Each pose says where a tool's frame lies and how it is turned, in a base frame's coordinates. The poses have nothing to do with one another.
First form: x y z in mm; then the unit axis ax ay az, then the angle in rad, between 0 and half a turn.
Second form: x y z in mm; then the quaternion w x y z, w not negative. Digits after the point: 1 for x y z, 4 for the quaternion.
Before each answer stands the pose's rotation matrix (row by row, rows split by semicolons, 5 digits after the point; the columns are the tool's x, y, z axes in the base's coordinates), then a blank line. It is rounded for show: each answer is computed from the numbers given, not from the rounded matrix.
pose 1, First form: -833.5 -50.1 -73.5 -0.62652 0.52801 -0.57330 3.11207
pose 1, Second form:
-0.21468 -0.64455 0.73380; -0.67840 -0.44209 -0.58679; 0.70263 -0.62378 -0.34236

-833.5 -50.1 -73.5 0.0148 -0.6265 0.5280 -0.5732
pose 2, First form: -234.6 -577.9 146.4 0.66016 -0.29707 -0.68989 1.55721
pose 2, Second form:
0.44347 0.49638 -0.74629; -0.88327 0.10064 -0.45794; -0.15220 0.86225 0.48306

-234.6 -577.9 146.4 0.7119 0.4636 -0.2086 -0.4845
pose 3, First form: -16.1 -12.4 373.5 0.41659 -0.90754 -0.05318 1.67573
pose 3, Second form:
0.08698 -0.36478 -0.92702; -0.47056 0.80515 -0.36098; 0.87807 0.46762 -0.10162

-16.1 -12.4 373.5 0.6691 0.3096 -0.6745 -0.0395
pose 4, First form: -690.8 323.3 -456.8 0.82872 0.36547 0.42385 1.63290
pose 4, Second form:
0.66734 -0.10136 0.73782; 0.74471 0.07980 -0.66261; 0.00829 0.99164 0.12874

-690.8 323.3 -456.8 0.6848 0.6039 0.2663 0.3089
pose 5, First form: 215.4 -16.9 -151.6 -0.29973 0.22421 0.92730 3.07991
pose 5, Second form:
-0.81859 -0.19144 -0.54153; -0.07712 -0.89765 0.43390; -0.56918 0.39695 0.72005

215.4 -16.9 -151.6 0.0308 -0.2996 0.2241 0.9269
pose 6, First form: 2.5 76.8 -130.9 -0.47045 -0.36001 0.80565 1.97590
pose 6, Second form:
-0.08556 -0.50433 -0.85926; 0.97656 -0.21343 0.02802; -0.19752 -0.83672 0.51076

2.5 76.8 -130.9 0.5504 -0.3928 -0.3006 0.6726
